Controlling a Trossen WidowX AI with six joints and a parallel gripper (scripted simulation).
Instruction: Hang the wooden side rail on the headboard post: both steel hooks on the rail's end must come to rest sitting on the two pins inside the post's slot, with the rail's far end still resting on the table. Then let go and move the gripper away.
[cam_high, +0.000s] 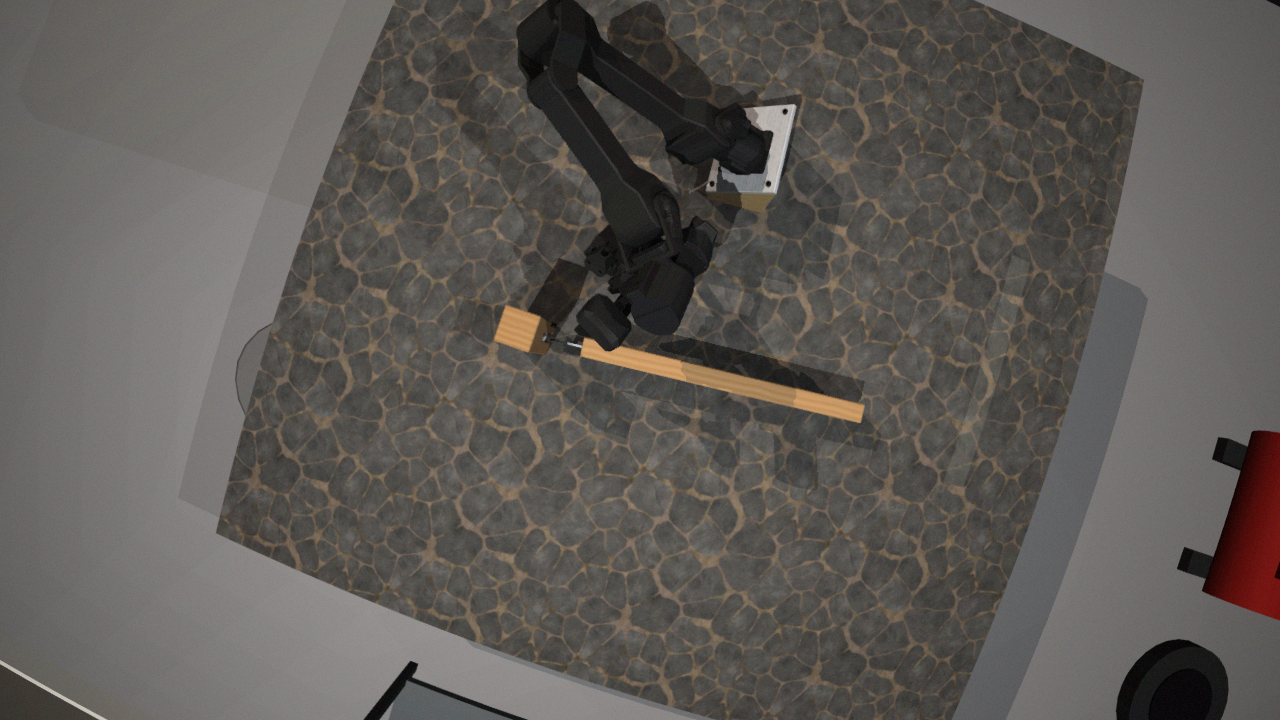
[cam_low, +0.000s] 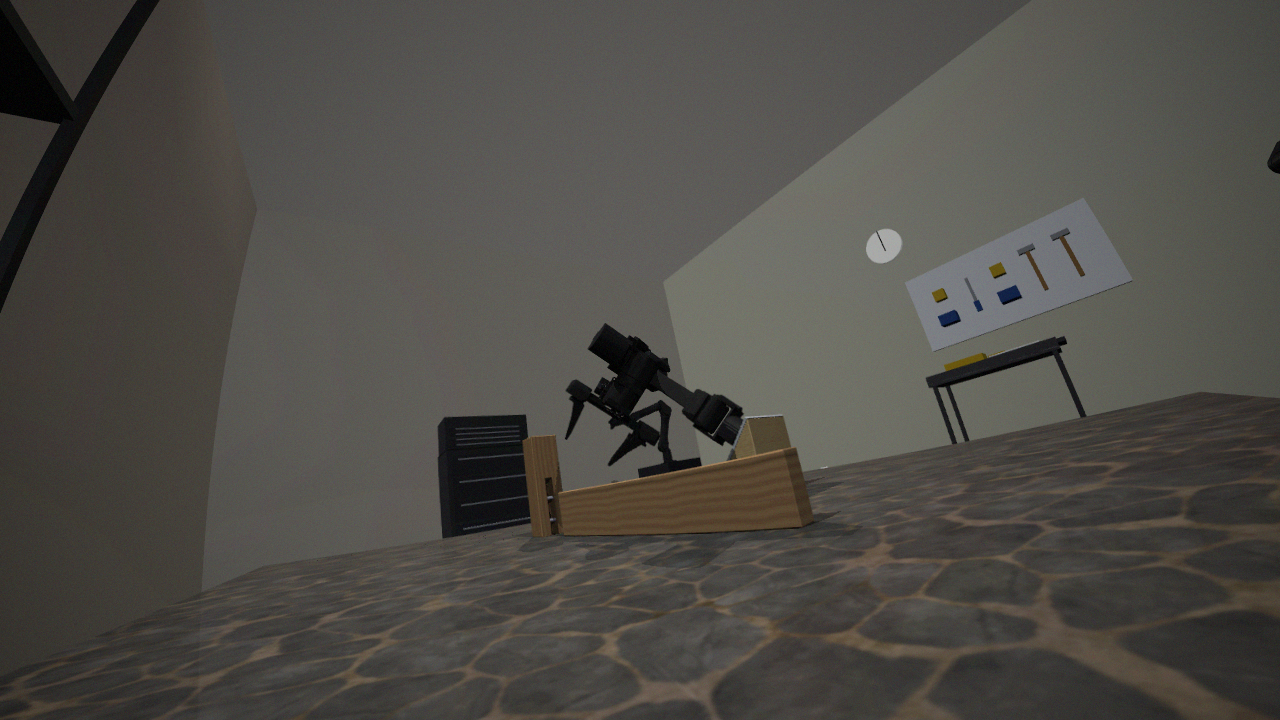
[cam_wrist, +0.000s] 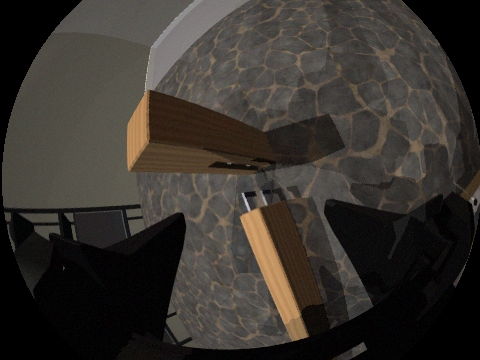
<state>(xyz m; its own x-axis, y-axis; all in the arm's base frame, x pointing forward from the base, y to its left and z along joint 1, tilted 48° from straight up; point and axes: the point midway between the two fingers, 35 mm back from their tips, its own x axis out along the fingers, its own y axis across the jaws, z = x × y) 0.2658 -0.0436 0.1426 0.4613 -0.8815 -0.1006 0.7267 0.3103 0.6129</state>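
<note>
Right now the headboard post is 8 cm to the right of my gripper tip, 5 cm below it and 5 cm ahead of it.
</note>
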